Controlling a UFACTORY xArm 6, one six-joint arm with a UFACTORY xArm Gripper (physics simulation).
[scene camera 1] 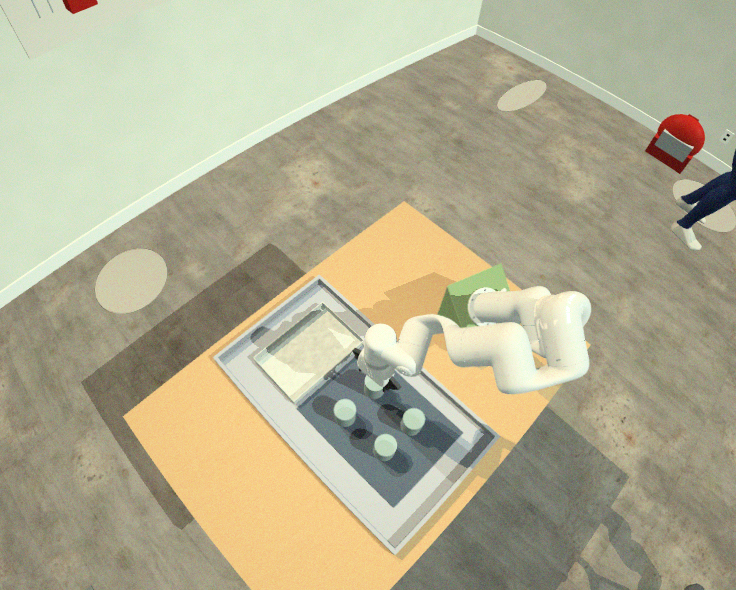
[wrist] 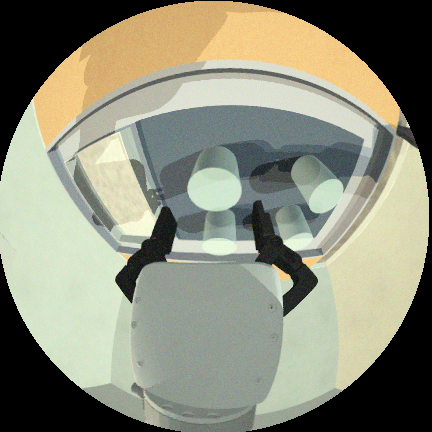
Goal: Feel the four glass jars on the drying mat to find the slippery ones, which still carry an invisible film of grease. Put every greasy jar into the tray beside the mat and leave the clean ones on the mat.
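Where they show: gripper, fingertip midpoint: [scene camera 1: 374,377] [wrist: 211,212]; arm's base, origin of the base link: [scene camera 1: 484,307].
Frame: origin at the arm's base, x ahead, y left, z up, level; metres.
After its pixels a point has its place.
My gripper [scene camera 1: 373,369] @[x 0.420, y -0.034, z -0.025 m] [wrist: 211,212] @[x 0.420, y -0.034, z -0.025 m] is open and empty, its black fingers wide apart near the top of one pale green glass jar [scene camera 1: 372,389] @[x 0.439, y -0.017, z -0.056 m] [wrist: 215,187] @[x 0.410, y -0.032, z -0.056 m]. In the scene view the gripper partly hides this jar. A second jar [scene camera 1: 344,412] @[x 0.547, y -0.010, z -0.055 m] [wrist: 220,232] @[x 0.509, y -0.017, z -0.066 m] stands on the mat's side away from the arm. A third jar [scene camera 1: 412,420] @[x 0.406, y 0.127, z -0.055 m] [wrist: 317,185] @[x 0.385, y 0.098, z -0.057 m] and a fourth jar [scene camera 1: 385,446] @[x 0.515, y 0.139, z -0.055 m] [wrist: 294,227] @[x 0.486, y 0.118, z -0.070 m] stand farther from the tray. All four are upright on the dark blue-grey drying mat [scene camera 1: 393,488] @[x 0.559, y 0.241, z -0.130 m] [wrist: 250,125] @[x 0.347, y 0.010, z -0.130 m]. The cream tray [scene camera 1: 275,381] @[x 0.653, y -0.228, z -0.106 m] [wrist: 131,155] @[x 0.393, y -0.171, z -0.113 m] lies beside the mat and holds no jar. Grease is not visible.
A grey raised border [scene camera 1: 307,460] @[x 0.710, y 0.031, z -0.104 m] [wrist: 235,71] @[x 0.270, y -0.019, z -0.125 m] surrounds the mat and tray. It lies on a wooden table [scene camera 1: 202,457] @[x 0.964, y -0.163, z -0.135 m] [wrist: 260,37] @[x 0.200, y 0.010, z -0.134 m]. A green block [scene camera 1: 455,308] @[x 0.092, y -0.049, z 0.019 m] stands by the arm's base. A person's legs [scene camera 1: 707,195] show on the floor at the far right.
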